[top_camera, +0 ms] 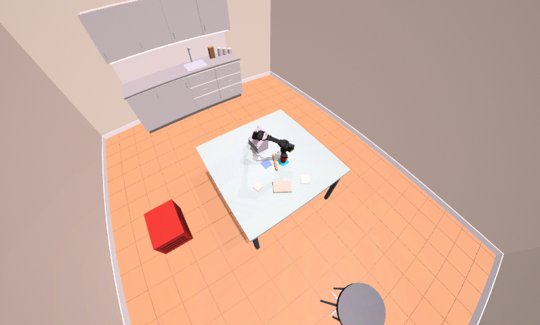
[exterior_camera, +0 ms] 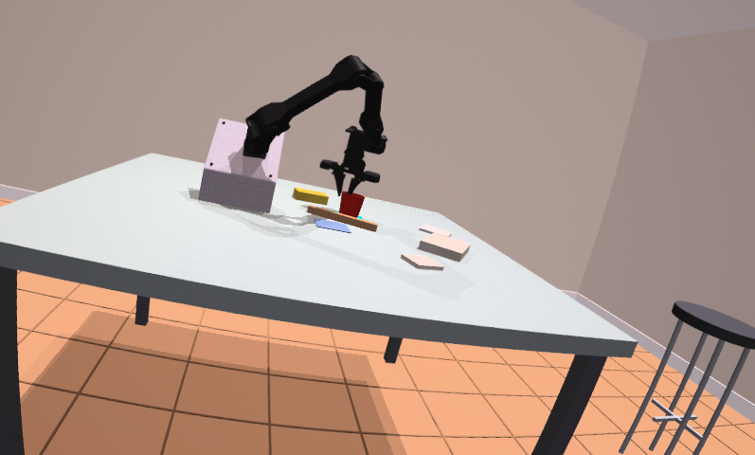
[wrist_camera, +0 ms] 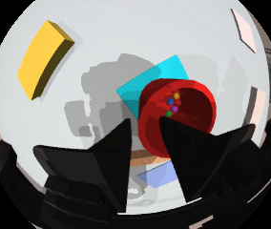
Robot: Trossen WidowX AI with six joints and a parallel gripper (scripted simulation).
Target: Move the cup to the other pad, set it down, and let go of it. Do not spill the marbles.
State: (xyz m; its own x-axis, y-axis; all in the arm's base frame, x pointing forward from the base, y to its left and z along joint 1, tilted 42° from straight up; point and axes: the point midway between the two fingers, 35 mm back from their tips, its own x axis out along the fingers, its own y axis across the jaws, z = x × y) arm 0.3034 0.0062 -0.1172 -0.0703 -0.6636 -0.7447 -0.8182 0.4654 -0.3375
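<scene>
Now: the red cup 30 mm ahead of my gripper tip, 20 mm to the right of it and 20 mm below it. Also, from my gripper tip: orange stick 100 mm to the right, 60 mm below, 20 mm behind; then cyan pad 70 mm below, 30 mm ahead, 20 mm to the right; then yellow block 160 mm to the left, 70 mm behind, 40 mm below.
</scene>
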